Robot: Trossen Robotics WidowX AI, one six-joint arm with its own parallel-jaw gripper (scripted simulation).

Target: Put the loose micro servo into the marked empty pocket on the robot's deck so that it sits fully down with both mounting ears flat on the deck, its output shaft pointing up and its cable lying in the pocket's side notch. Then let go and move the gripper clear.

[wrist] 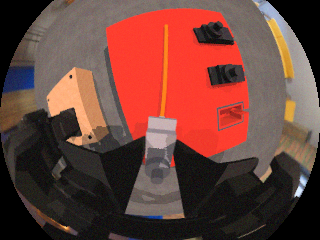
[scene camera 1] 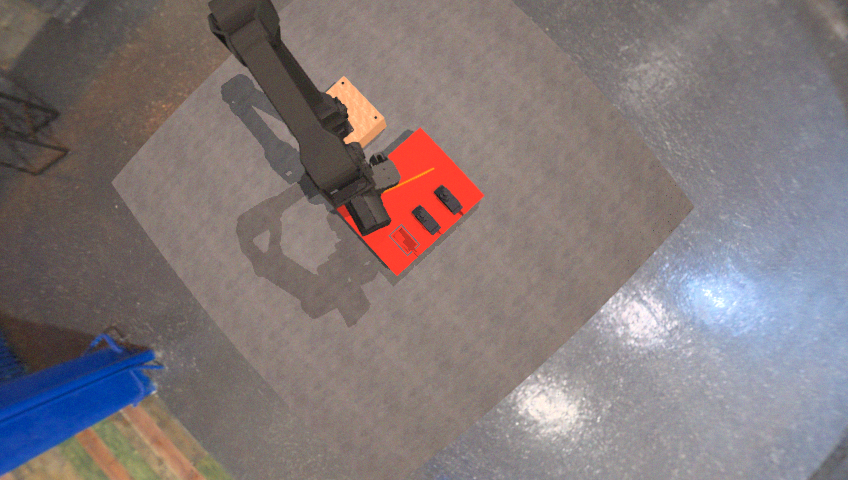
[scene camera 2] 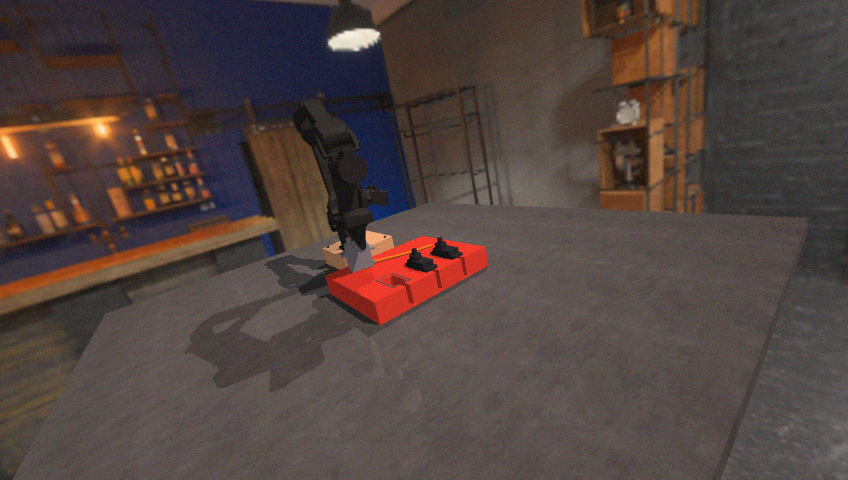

Observation:
I see my gripper (scene camera 2: 362,247), a grey micro servo (scene camera 2: 358,259) and a red deck (scene camera 1: 418,153).
The grey micro servo shows as well in the wrist view (wrist: 160,139). My gripper is seen too in the wrist view (wrist: 160,141) and in scene camera 1 (scene camera 1: 368,194). The red deck shows as well in the wrist view (wrist: 136,45) and in scene camera 2 (scene camera 2: 342,283).

